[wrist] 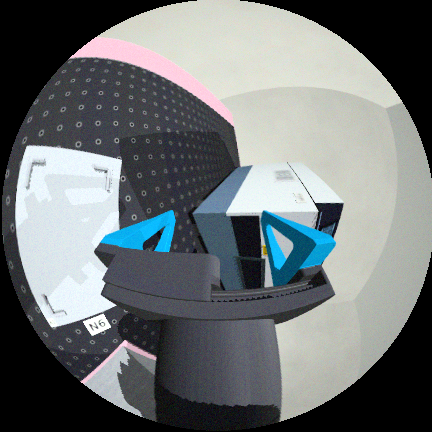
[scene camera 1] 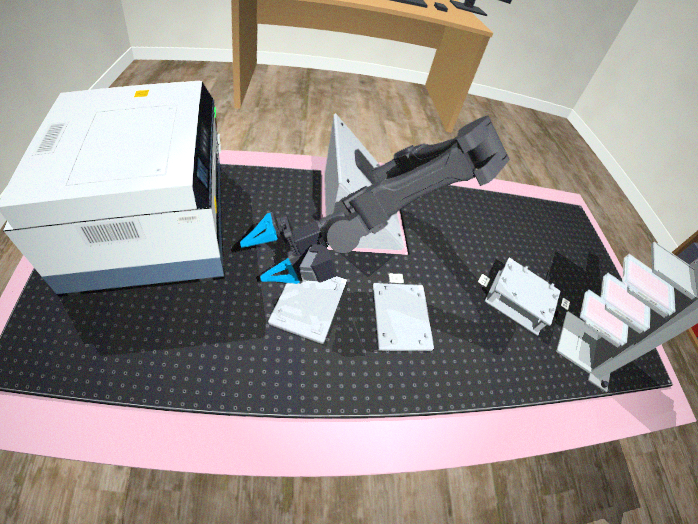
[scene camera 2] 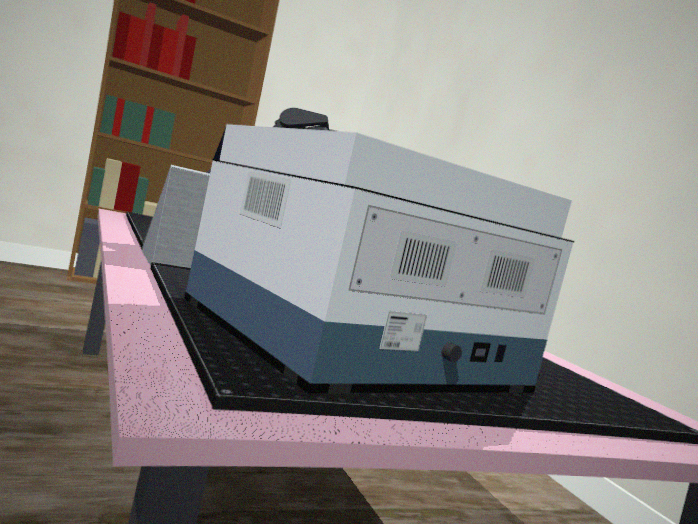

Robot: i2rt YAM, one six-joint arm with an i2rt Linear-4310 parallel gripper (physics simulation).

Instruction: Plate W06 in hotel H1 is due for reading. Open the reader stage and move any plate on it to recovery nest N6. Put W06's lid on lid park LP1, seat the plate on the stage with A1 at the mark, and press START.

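Places are measured from the arm's base along level axes (x ahead, y left, z up), in metres.
Pixels of known places: gripper, fingertip midpoint: (wrist: 217,214) (scene camera 1: 251,262).
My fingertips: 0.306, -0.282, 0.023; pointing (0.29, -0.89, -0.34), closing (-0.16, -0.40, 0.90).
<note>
Ahead of a thing's pixels: the offset from my fingertips to its top centre, as dx, dy, dz. "pt": to the spot under its first point.
The white and blue reader @(-0.169, -0.297, +0.180) (scene camera 1: 124,141) (scene camera 2: 264,253) (wrist: 270,192) stands at the left in scene camera 1. In the wrist view its front shows a dark opening @(pt -0.082, -0.083, +0.006) (wrist: 245,240) between the fingers; whether the stage is out or bears a plate cannot be told. My gripper (scene camera 1: 248,262) (wrist: 217,214) is open and empty, in front of the reader and apart from it. White nest N6 @(+0.025, +0.122, -0.081) (scene camera 1: 310,310) (wrist: 65,235) bears no plate; its tag @(pt -0.077, +0.157, -0.098) (wrist: 97,325) is readable. Hotel H1 @(pt +0.203, +0.816, +0.097) (scene camera 1: 648,338) at the right holds several pink-topped plates @(+0.109, +0.804, +0.102) (scene camera 1: 625,301); which is W06 cannot be read. LP1 cannot be identified.
A second white nest @(+0.051, +0.328, -0.079) (scene camera 1: 403,315) lies right of N6. A raised white stand (scene camera 1: 524,290) with small tags is between it and the hotel. The grey wedge-shaped arm base (scene camera 1: 335,163) stands behind the nests. A wooden desk (scene camera 1: 349,25) and a bookshelf (scene camera 2: 267,39) stand beyond the table.
</note>
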